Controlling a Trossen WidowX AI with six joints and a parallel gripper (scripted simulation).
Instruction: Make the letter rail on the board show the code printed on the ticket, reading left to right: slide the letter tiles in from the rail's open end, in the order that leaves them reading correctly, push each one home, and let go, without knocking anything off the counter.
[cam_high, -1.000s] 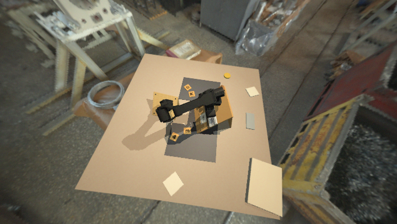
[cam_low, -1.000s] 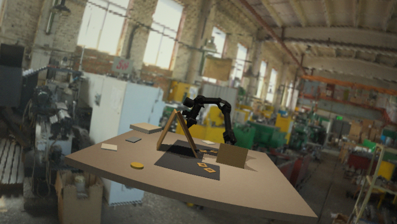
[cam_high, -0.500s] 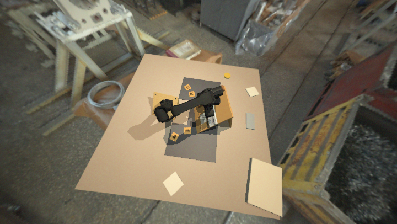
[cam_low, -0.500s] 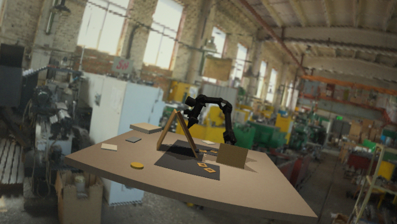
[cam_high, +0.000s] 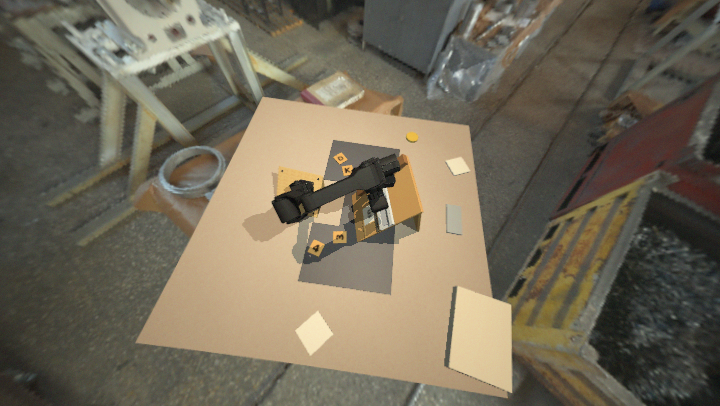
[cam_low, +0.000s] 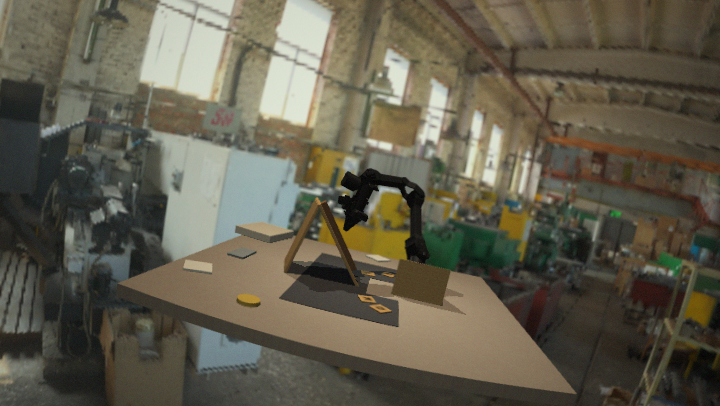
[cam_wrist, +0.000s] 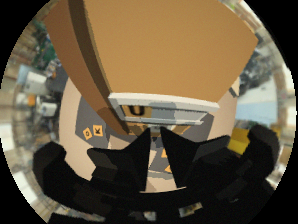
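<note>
Now: the orange tile marked u 40 mm to the left of my gripper tip, 30 mm below it and 20 mm ahead of it. The rest, counted from my gripper tip: letter tile: 190 mm below, 140 mm to the right, 120 mm behind; white ticket: 100 mm below, 30 mm to the right, 10 mm behind; dark mat: 190 mm below, 110 mm behind, 40 mm to the left.
</note>
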